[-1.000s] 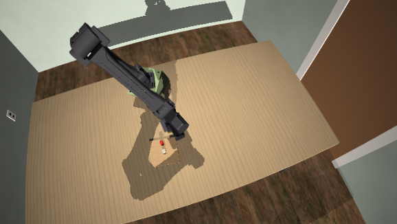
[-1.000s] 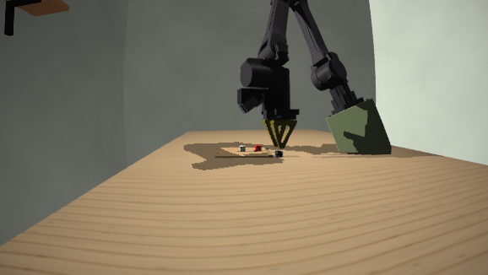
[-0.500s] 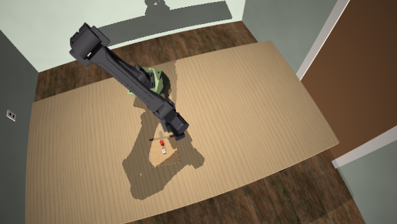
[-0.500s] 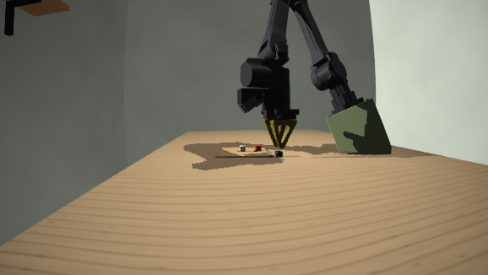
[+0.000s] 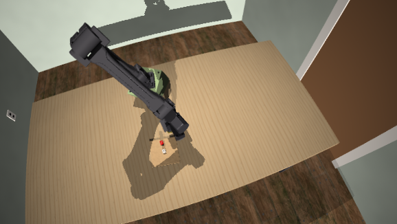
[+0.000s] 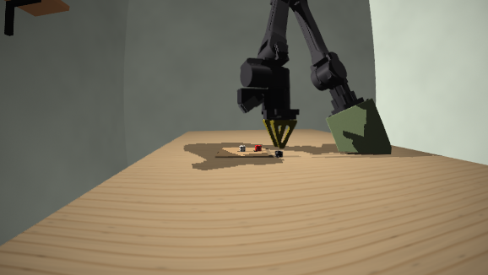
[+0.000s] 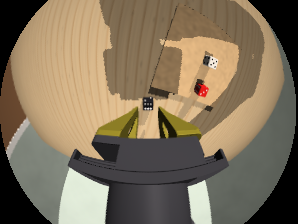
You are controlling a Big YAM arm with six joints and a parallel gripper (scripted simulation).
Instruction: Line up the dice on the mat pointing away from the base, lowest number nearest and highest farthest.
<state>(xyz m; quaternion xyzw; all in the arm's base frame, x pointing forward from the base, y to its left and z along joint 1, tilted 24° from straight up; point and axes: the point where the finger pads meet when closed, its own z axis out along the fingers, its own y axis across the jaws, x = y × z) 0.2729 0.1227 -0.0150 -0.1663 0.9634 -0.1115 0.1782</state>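
My hand is 20 mm above the black die. Round my hand: tan mat 100 mm ahead, 60 mm to the right, 30 mm below; then white die 100 mm ahead, 60 mm to the right, 20 mm below; then red die 50 mm ahead, 70 mm to the right, 20 mm below.
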